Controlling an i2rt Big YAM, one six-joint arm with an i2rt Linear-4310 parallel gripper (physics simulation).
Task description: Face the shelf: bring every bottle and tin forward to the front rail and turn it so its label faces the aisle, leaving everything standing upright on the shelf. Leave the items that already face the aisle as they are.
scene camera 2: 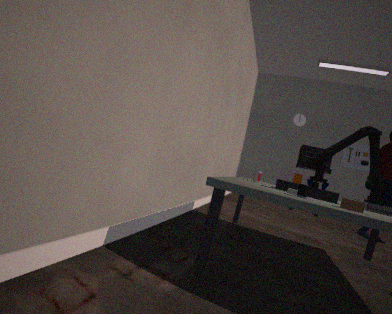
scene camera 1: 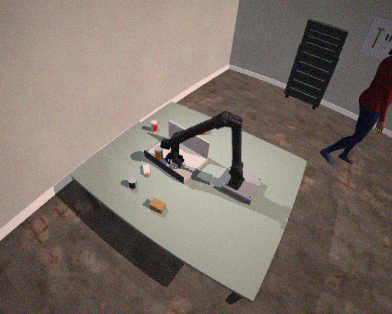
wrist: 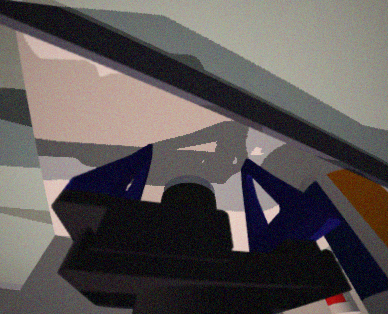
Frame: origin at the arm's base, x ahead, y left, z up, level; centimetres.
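Seen in the pictures: gripper, fingertip midpoint: [scene camera 1: 174,166] [wrist: 199,157]; arm's base, link origin: [scene camera 2: 373,203] [scene camera 1: 235,182].
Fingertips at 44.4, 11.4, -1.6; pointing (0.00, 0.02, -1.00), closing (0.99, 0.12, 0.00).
Observation:
Pixels of each thing's top centre, then the offset from my fingertips to it, as dx, dy, dz. Level surfaces: height alone.
- pale shelf board, surface height: dz +0.1
- dark front rail, top centre: [wrist: 322,156] [scene camera 2: 307,186] [scene camera 1: 162,162] +7.1, +4.8, +2.9
- orange bottle, top centre: [scene camera 1: 158,148] [scene camera 2: 299,171] +13.7, +0.8, +10.9
- red tin, top centre: [scene camera 2: 258,170] [scene camera 1: 153,121] +41.9, -26.7, +5.9
- white bottle, top centre: [scene camera 1: 146,169] +14.8, +14.3, -0.9
- black tin, top centre: [scene camera 1: 132,180] +13.9, +30.0, +3.3
- orange box, top centre: [scene camera 2: 353,200] [scene camera 1: 157,203] -10.8, +33.5, +1.3
My gripper [scene camera 1: 174,162] [scene camera 2: 317,184] [wrist: 199,157] is open with nothing between its blue fingertips. It hangs low over the pale shelf board [scene camera 1: 196,159], just behind the dark front rail [scene camera 1: 163,165] [wrist: 193,81] [scene camera 2: 319,194]. An orange bottle [scene camera 1: 158,153] [scene camera 2: 297,178] [wrist: 340,182] with a white cap and a dark blue label stands upright on the shelf at the rail, just left of the gripper. The grey back panel [scene camera 1: 191,141] stands behind the gripper. In the wrist view the bottle shows at the right edge, beside the right finger.
Off the shelf on the table stand a red tin [scene camera 1: 153,125] [scene camera 2: 259,176], a white bottle [scene camera 1: 146,169], a black tin [scene camera 1: 132,182] and an orange box [scene camera 1: 157,205]. The arm's base [scene camera 1: 243,187] is to the right. A person's legs [scene camera 1: 338,149] are at the room's right edge, and a black rack [scene camera 1: 316,62] stands at the far wall.

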